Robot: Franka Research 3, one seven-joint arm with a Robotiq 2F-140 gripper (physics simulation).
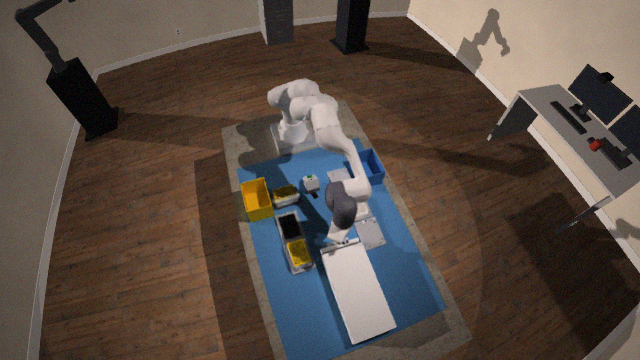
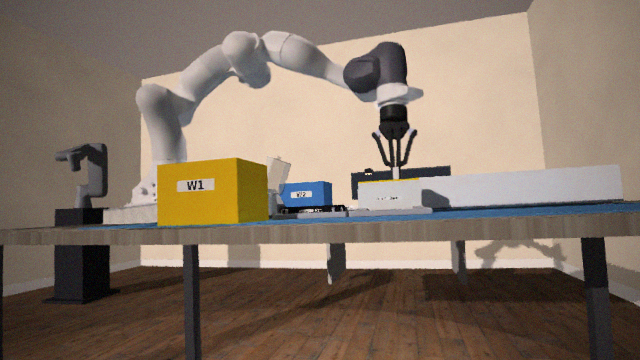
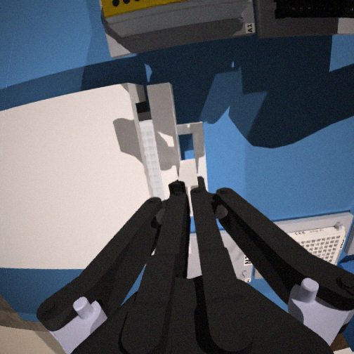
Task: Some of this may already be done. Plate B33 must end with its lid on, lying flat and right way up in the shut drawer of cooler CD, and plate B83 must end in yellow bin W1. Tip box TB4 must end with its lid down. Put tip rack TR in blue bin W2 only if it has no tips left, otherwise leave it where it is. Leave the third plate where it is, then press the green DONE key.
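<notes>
Cooler CD (image 1: 359,295) (image 2: 525,186) (image 3: 70,180) has its drawer slightly open. A white plate (image 3: 151,155) shows in the narrow gap behind the drawer front (image 3: 162,107); its label is unreadable. My gripper (image 2: 396,167) (image 3: 189,171) is shut and empty, fingertips at the drawer's handle (image 3: 198,142). Yellow bin W1 (image 1: 257,201) (image 2: 197,200) stands beside a yellow-topped tip box (image 1: 285,194), whose lid appears raised. A yellow-topped rack (image 1: 299,252) (image 2: 389,196) (image 3: 165,22) stands near the cooler; whether tips remain is unclear. The green DONE key (image 1: 309,177) tops a white housing. Plate B83 is not identifiable.
Blue bin W2 (image 1: 372,168) (image 2: 307,194) stands on the far side. A white plate (image 1: 363,210) (image 3: 317,244) sits on a grey holder near a bare grey holder (image 1: 371,234). A black-centred holder (image 1: 290,226) adjoins the yellow rack. Another pale holder (image 1: 338,175) lies near W2.
</notes>
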